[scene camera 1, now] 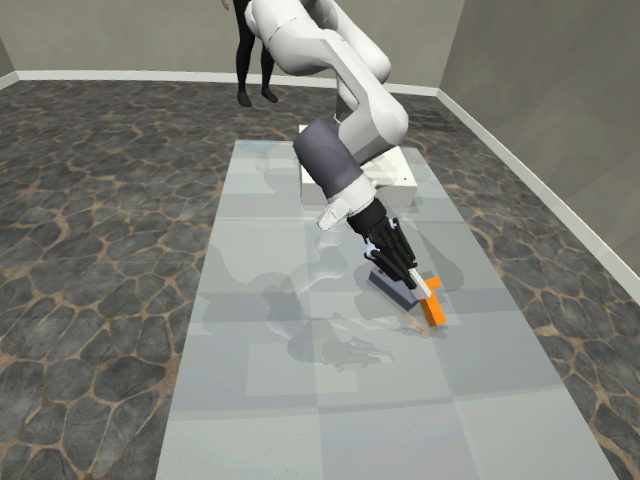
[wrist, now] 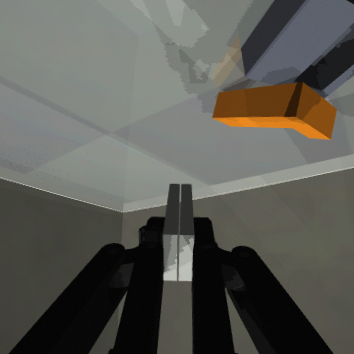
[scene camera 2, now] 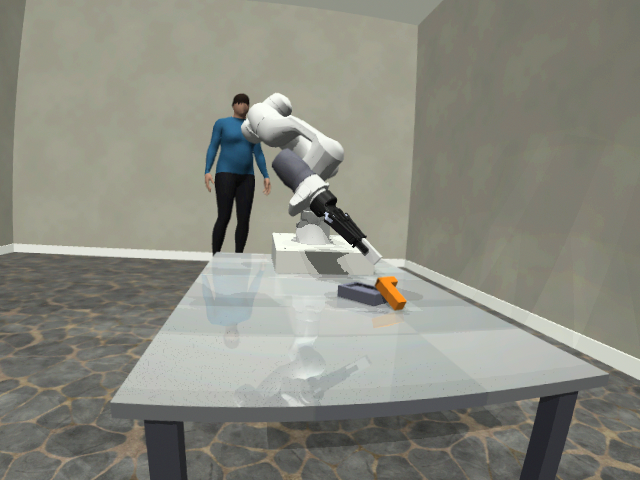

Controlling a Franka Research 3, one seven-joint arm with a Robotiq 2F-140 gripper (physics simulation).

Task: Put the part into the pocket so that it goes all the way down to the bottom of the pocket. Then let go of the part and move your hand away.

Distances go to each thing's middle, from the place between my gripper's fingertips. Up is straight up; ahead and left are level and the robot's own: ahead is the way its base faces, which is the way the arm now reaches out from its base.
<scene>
Now: the orange L-shaped block (wrist: 295, 105) 6 cm behind my hand, 6 cm to the left of it and 10 cm below it. Round my hand: grey pocket block (scene camera 2: 367, 294): 14 cm behind, 12 cm below.
</scene>
